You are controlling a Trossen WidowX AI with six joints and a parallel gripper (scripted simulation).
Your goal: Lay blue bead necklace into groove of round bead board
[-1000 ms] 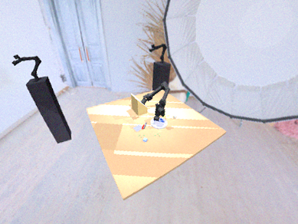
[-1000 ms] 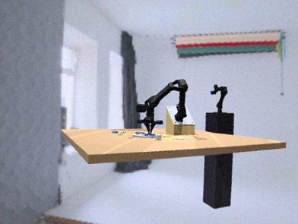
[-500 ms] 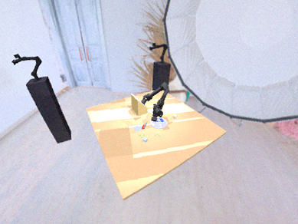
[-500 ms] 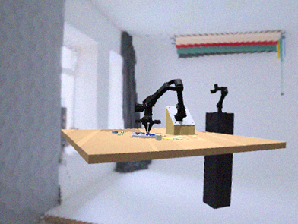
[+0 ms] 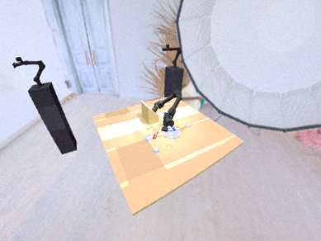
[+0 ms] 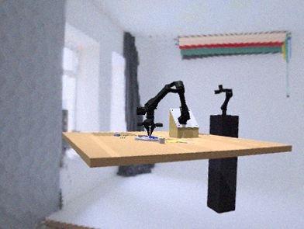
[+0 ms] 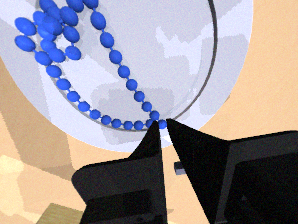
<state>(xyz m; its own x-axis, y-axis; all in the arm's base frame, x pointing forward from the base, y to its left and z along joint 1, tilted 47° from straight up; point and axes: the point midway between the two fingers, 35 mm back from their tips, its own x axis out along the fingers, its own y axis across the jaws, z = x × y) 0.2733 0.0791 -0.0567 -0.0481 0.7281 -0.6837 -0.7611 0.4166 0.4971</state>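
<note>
My gripper tip is now 3 cm short of the round bead board, 6 cm to the right of it and 1 cm above it. Round my gripper tip: yellow flat piece 10 cm behind, 22 cm to the left, 2 cm below; pale blue cube 20 cm ahead, 21 cm to the right, 1 cm below; red-and-grey object 13 cm to the right, 1 cm below.
</note>
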